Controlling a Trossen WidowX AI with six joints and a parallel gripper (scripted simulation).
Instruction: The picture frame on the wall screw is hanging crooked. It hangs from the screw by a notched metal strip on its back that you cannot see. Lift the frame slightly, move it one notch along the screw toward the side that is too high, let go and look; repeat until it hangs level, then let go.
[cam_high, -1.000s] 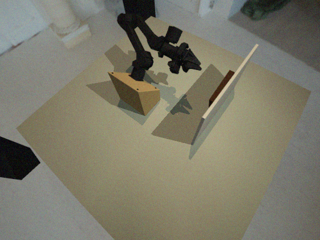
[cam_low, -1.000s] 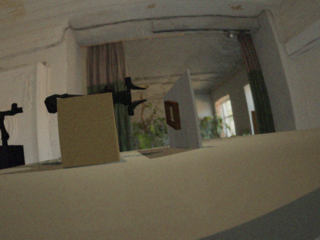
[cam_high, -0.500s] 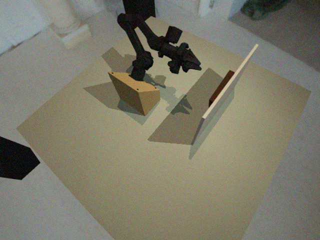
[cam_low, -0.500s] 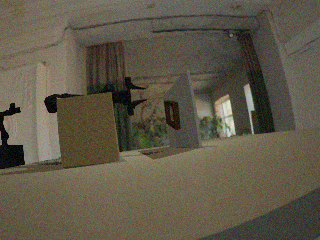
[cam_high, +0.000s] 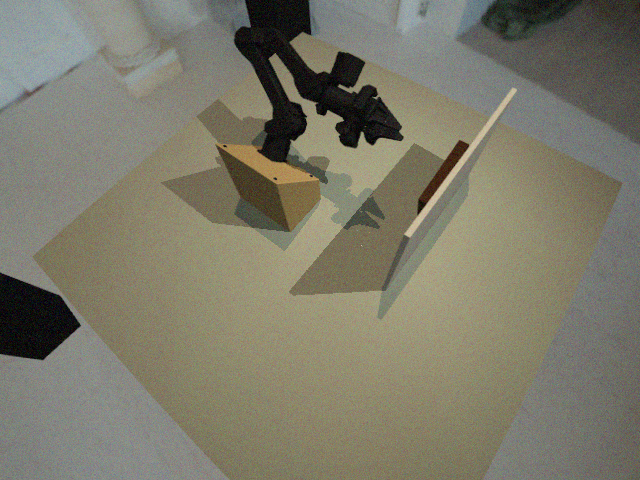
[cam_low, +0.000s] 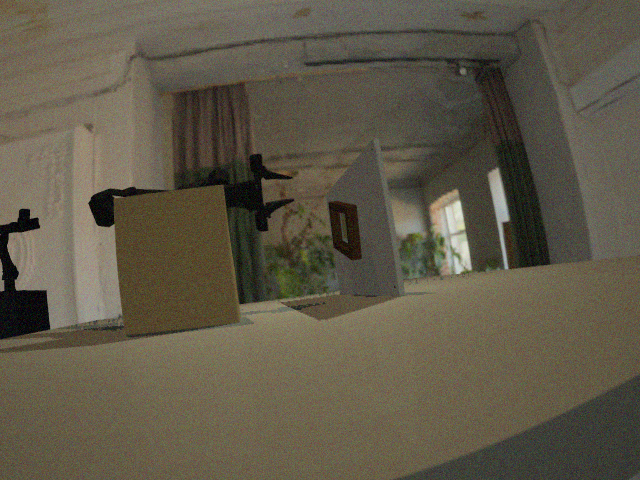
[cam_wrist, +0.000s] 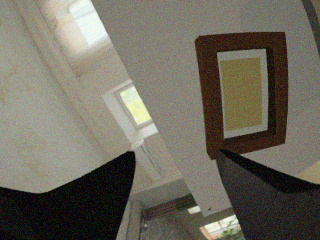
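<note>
My gripper tip is now 130 mm short of the brown picture frame, 110 mm above it and 30 mm to the right of it. Also, from my gripper tip: white wall panel (140 mm ahead, 130 mm below, 20 mm to the left).
</note>
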